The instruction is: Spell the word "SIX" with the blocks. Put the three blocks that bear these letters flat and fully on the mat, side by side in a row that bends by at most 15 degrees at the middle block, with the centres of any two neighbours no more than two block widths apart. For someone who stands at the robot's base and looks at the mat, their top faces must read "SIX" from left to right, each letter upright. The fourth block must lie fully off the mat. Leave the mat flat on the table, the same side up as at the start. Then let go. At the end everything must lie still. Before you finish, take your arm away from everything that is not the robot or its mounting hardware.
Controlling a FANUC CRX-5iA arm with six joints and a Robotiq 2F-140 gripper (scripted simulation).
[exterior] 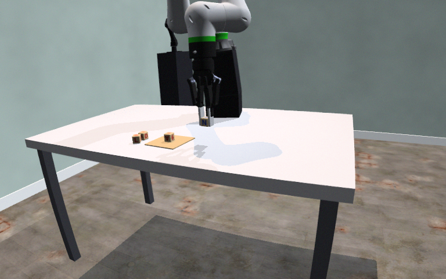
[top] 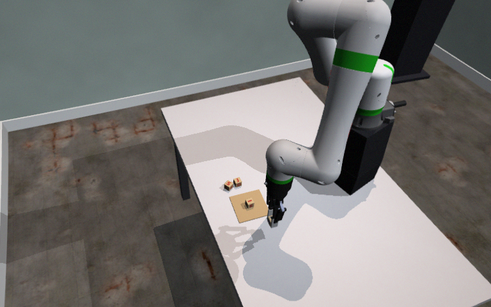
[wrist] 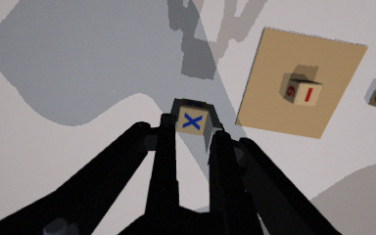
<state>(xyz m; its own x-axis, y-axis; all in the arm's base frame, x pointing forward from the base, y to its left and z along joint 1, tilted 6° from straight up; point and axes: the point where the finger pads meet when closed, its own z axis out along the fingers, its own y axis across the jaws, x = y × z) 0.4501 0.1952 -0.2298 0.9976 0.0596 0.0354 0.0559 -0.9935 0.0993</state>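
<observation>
The block lies 150 mm to the right of my hand, 80 mm below it and 50 mm ahead of it. Round my hand: tan mat 140 mm to the right, 100 mm below, 50 mm ahead.
</observation>
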